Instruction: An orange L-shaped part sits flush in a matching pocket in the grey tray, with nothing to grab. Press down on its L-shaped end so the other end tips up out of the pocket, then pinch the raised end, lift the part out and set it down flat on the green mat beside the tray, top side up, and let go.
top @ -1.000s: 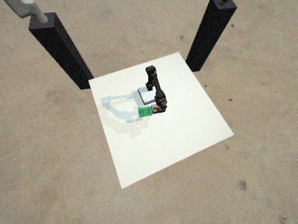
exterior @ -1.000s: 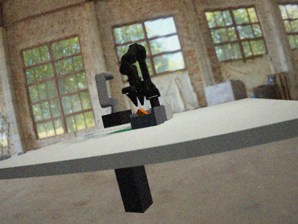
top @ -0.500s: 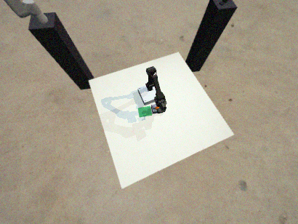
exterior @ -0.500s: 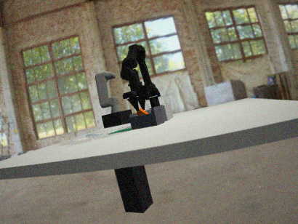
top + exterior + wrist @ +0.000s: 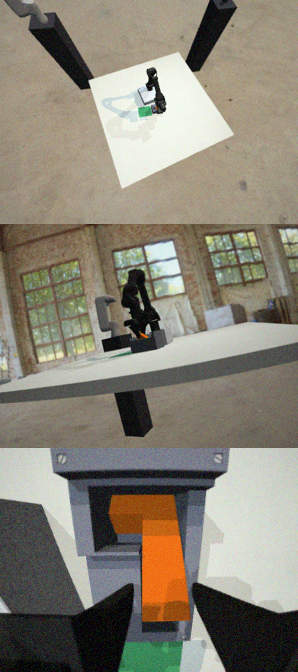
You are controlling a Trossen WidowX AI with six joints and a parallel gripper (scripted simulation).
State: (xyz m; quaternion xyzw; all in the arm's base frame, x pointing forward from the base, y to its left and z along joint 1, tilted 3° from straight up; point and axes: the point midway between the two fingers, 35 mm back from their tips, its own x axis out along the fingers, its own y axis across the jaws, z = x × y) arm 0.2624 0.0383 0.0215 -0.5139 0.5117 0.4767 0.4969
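My gripper tip is now 20 mm past the orange L-shaped part, 40 mm to the right of it and 30 mm above it. Also, from my gripper tip: green mat: 20 mm behind, 140 mm to the right, 80 mm below.
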